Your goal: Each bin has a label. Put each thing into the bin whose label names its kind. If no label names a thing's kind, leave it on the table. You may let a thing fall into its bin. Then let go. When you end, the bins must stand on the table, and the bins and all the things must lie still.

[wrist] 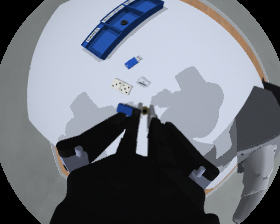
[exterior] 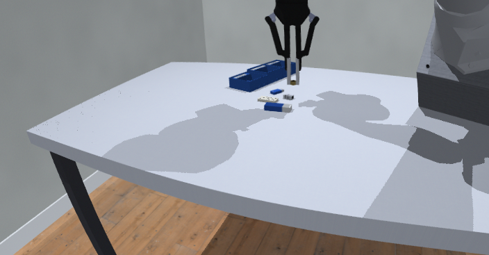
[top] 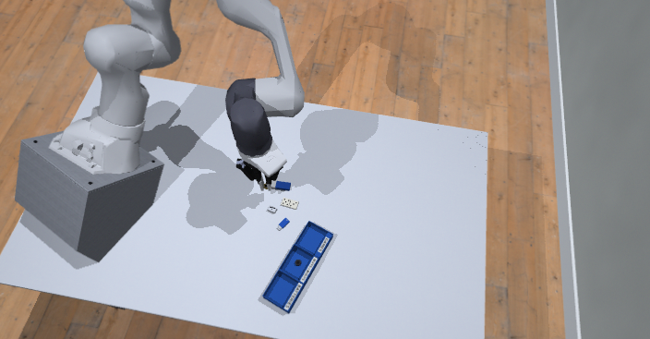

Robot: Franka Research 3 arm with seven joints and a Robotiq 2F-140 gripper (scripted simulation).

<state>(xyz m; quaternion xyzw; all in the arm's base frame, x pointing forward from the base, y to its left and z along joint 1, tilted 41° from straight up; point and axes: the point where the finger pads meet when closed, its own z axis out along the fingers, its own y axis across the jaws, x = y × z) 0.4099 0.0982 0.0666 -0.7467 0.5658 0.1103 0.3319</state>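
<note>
Now: hand 3 cm above the gold ring. From my hand the other things lie so: white eraser 2 cm ahead, 4 cm to the left, 9 cm below; then grey block 3 cm ahead, 4 cm to the right, 9 cm below; then cream domino 8 cm ahead, 1 cm to the right, 9 cm below.
</note>
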